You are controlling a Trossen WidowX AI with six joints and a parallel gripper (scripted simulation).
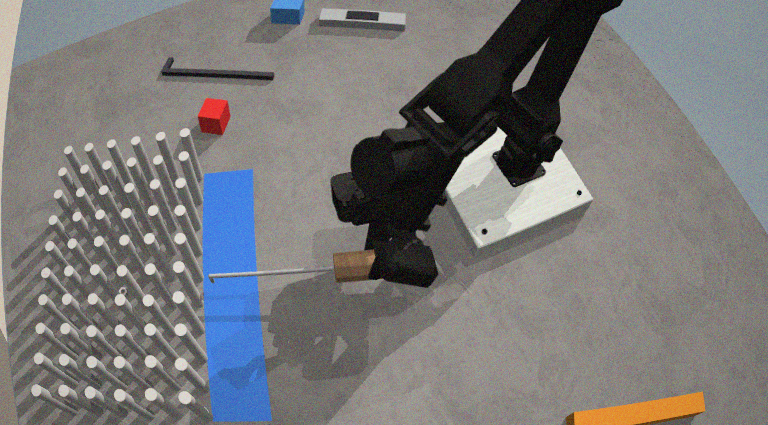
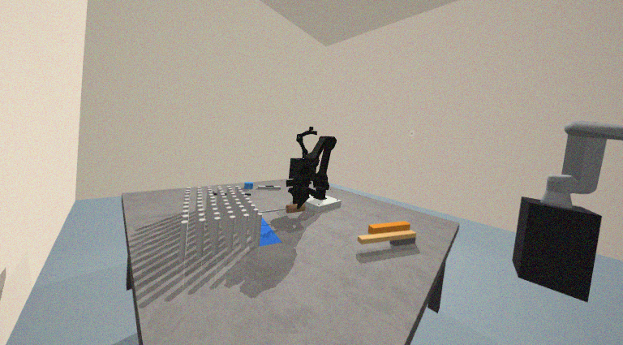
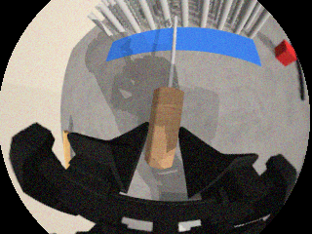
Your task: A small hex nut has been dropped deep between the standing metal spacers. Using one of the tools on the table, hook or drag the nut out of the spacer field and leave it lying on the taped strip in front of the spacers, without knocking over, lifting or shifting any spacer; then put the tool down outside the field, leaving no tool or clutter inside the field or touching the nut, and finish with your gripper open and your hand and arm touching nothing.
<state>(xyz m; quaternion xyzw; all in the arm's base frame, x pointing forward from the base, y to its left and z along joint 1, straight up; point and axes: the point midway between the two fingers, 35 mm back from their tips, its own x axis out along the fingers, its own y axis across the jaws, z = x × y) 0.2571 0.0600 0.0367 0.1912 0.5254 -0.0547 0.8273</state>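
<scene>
Now: the blue taped strip 18 cm ahead of my gripper tip, 6 cm to the right of it and 4 cm below it. From my gripper tip the other things lie so: red cube (34 cm to the right, 12 cm ahead, 2 cm below); then wooden-handled pick (10 cm ahead, 3 cm to the right); then hex nut (35 cm ahead, 10 cm to the right, 4 cm below).
</scene>
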